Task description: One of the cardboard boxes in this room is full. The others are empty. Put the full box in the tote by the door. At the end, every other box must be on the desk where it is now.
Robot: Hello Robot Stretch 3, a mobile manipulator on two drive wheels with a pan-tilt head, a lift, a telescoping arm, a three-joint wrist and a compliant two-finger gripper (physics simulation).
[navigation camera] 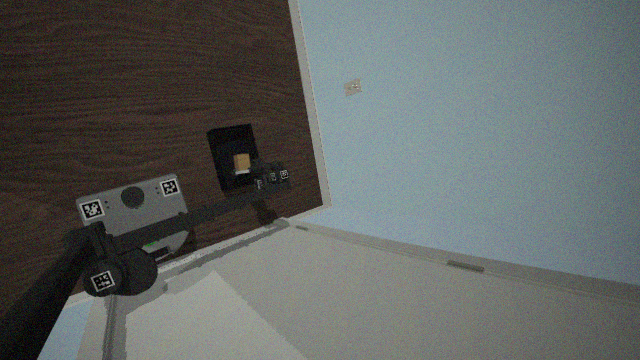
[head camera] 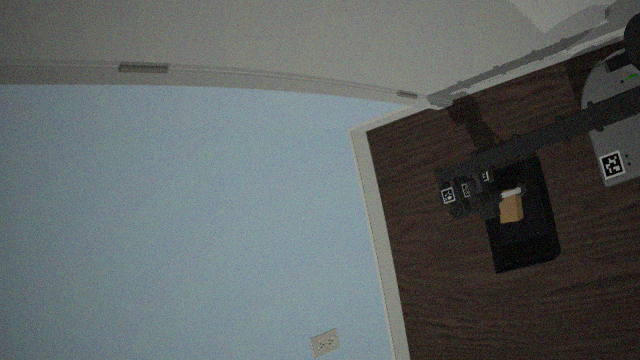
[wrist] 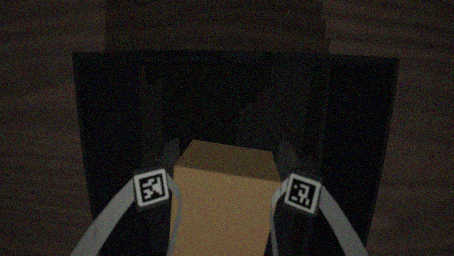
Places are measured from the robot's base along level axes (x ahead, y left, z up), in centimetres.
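Where they show: gripper, between the fingertips: (navigation camera: 241,170) (wrist: 229,157); robot's base, origin of its link: (navigation camera: 133,195).
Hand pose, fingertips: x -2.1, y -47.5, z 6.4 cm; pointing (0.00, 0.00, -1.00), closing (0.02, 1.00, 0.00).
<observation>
Each offset is from my fingertips to the centre of the thing.
A small orange-brown cardboard box @(dx +3.4, dy -0.5, dz +2.8 cm) (head camera: 510,209) (navigation camera: 242,162) (wrist: 222,215) is between the two fingers of my gripper (head camera: 515,197) (navigation camera: 237,168) (wrist: 229,157), which is shut on it. The black tote @(dx +7.3, dy +0.1, dz -1.4 cm) (head camera: 530,247) (navigation camera: 231,139) (wrist: 200,90) stands on the dark wood floor. The box appears within the tote's outline in the head and navigation views. How far the box is below the rim, and whether it touches the tote's bottom, is too dark to tell. The box's lower part is hidden in the wrist view. The desk and the other boxes do not show.
My grey base (head camera: 617,132) (navigation camera: 150,200) is beside the tote, with my dark arm (head camera: 540,137) (navigation camera: 210,212) reaching past the tote's end. A blue wall (head camera: 200,200) (navigation camera: 475,125) with a socket @(dx +29.4, dy -57.4, dz +33.6 cm) (head camera: 325,343) (navigation camera: 352,87) and a pale wall (head camera: 300,35) (navigation camera: 375,300) meet near the wrist.
</observation>
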